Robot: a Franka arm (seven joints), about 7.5 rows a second.
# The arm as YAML. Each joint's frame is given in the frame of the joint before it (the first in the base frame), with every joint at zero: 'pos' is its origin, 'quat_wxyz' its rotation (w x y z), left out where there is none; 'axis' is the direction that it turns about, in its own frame. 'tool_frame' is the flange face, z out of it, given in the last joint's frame.
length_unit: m
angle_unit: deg
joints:
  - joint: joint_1
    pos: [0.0, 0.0, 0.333]
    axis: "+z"
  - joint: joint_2
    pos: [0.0, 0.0, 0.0]
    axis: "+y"
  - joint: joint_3
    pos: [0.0, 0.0, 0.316]
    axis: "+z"
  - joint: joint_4
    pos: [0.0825, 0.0, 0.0]
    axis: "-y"
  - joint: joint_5
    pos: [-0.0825, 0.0, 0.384]
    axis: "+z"
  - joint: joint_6
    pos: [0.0, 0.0, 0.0]
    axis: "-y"
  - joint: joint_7
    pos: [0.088, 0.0, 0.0]
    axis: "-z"
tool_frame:
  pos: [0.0, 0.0, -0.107]
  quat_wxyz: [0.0, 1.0, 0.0, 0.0]
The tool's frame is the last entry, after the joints.
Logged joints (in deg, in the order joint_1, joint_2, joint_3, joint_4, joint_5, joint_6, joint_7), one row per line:
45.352, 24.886, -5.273, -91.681, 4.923, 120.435, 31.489
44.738, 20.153, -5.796, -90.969, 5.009, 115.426, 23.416
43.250, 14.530, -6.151, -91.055, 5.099, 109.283, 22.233
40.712, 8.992, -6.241, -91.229, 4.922, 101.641, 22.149
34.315, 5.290, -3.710, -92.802, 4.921, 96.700, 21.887
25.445, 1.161, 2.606, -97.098, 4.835, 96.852, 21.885
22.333, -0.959, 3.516, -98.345, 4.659, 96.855, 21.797
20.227, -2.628, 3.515, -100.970, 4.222, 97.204, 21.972
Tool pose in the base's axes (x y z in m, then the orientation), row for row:
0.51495, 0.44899, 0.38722, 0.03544, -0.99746, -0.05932, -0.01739
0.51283, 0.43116, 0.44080, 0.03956, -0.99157, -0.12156, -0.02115
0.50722, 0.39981, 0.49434, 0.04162, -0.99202, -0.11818, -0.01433
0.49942, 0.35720, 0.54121, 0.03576, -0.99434, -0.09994, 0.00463
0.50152, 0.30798, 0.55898, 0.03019, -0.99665, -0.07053, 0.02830
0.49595, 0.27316, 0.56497, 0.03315, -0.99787, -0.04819, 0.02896
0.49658, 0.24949, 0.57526, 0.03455, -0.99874, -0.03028, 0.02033
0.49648, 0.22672, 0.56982, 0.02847, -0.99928, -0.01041, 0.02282
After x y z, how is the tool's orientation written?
As a quaternion, w x y z.
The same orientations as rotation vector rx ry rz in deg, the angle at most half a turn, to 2 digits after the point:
-175.60, -10.44, -3.06
-174.12, -21.35, -3.71
-173.98, -20.73, -2.51
-175.02, -17.59, 0.81
-176.03, -12.46, 5.00
-175.92, -8.50, 5.11
-175.92, -5.33, 3.58
-176.68, -1.84, 4.03

